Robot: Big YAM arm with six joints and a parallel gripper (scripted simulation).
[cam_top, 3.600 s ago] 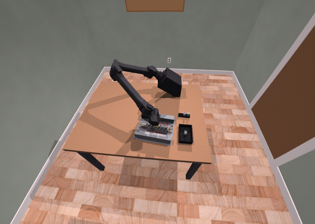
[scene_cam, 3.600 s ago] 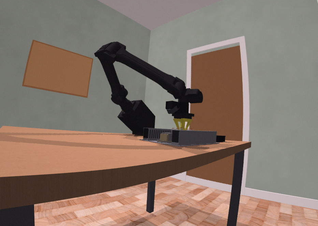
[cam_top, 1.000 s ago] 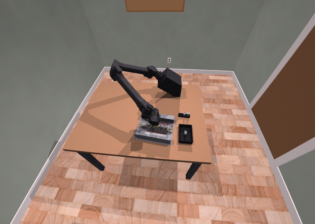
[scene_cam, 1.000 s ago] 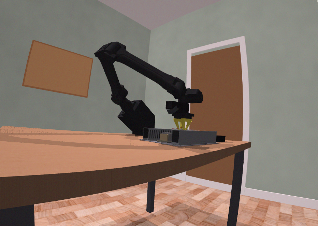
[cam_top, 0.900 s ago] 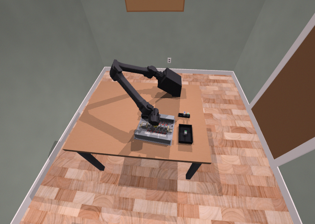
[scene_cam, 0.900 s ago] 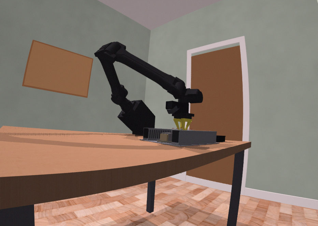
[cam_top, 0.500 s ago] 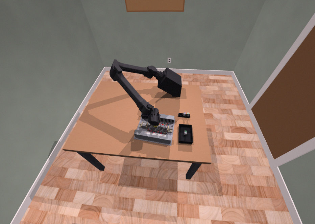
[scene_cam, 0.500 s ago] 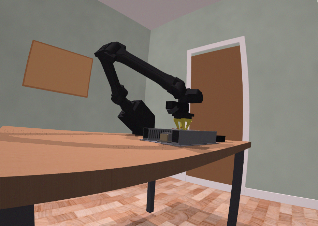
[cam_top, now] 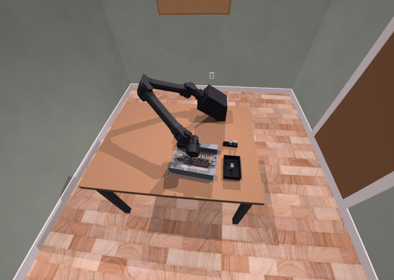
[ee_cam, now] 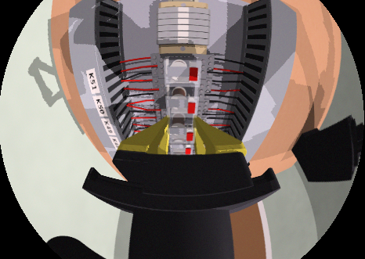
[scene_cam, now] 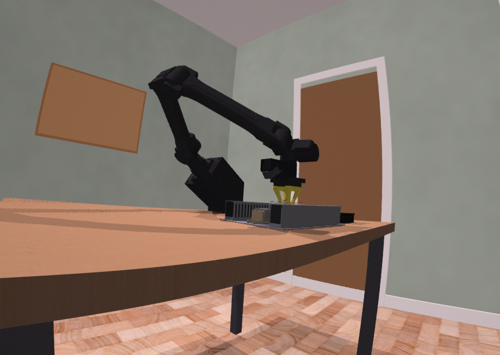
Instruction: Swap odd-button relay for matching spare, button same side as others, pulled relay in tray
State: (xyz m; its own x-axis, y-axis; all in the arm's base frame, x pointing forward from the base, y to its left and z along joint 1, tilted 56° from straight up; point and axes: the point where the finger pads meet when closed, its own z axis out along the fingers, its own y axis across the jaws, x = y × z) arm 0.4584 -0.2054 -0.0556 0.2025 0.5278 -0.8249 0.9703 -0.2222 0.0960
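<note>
The grey relay panel lies 50 mm below my hand. The rest, counted from my hand: black tray: 70 mm ahead, 250 mm to the left, 40 mm below.
</note>
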